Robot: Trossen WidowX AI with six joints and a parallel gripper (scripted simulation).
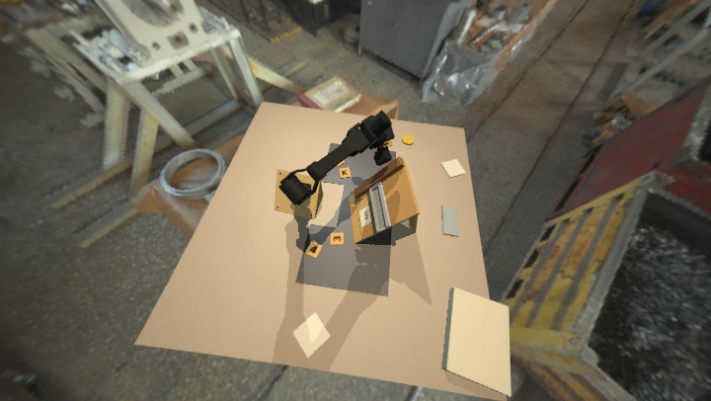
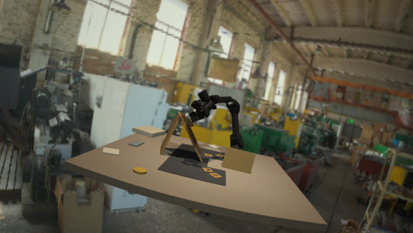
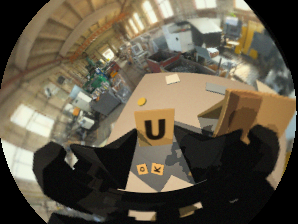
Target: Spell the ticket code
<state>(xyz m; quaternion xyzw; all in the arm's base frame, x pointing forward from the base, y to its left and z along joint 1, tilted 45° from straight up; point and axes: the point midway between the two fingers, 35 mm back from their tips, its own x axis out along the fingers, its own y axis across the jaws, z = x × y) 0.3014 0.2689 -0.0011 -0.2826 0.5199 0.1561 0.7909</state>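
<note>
My gripper tip is 10 mm past the white ticket, 270 mm to the left of it and 180 mm above it. The rest, counted from my gripper tip: orange tile marked u right at my gripper tip; yellow disc 140 mm ahead, 310 mm to the left, 260 mm below; dark mat 110 mm behind, 200 mm to the right, 270 mm below.
</note>
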